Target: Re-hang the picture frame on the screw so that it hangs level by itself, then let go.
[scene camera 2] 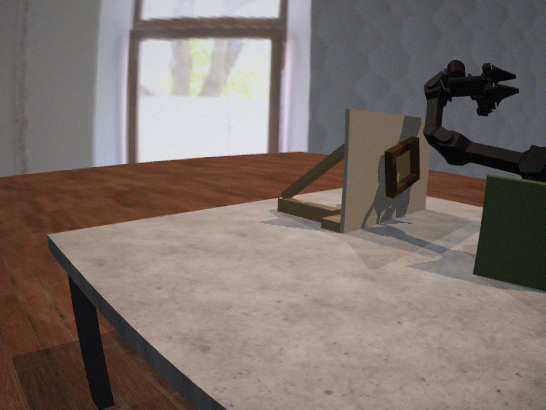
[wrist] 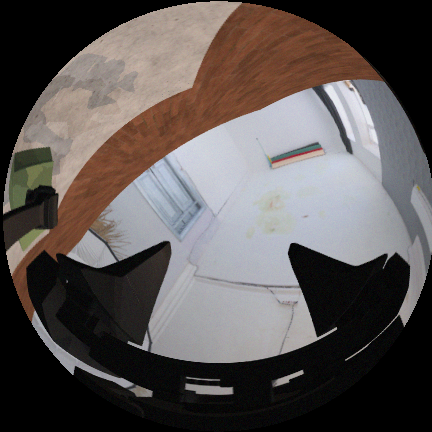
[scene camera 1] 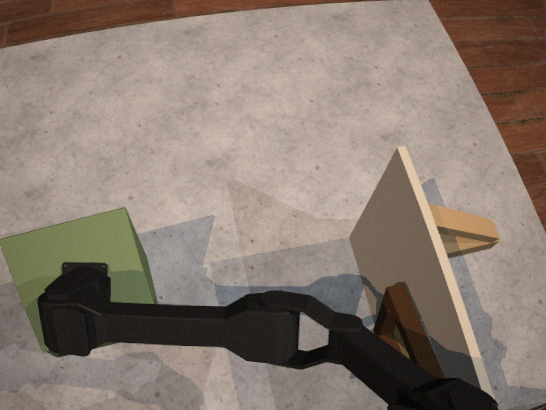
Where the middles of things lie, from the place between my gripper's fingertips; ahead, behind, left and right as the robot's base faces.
I see the dark brown picture frame (scene camera 1: 397, 323) 28 cm ahead of my hand, 27 cm below it and 18 cm to the left of it. The rest, counted from my hand: beige upright board (scene camera 2: 368, 134) 30 cm ahead, 28 cm below, 20 cm to the left.
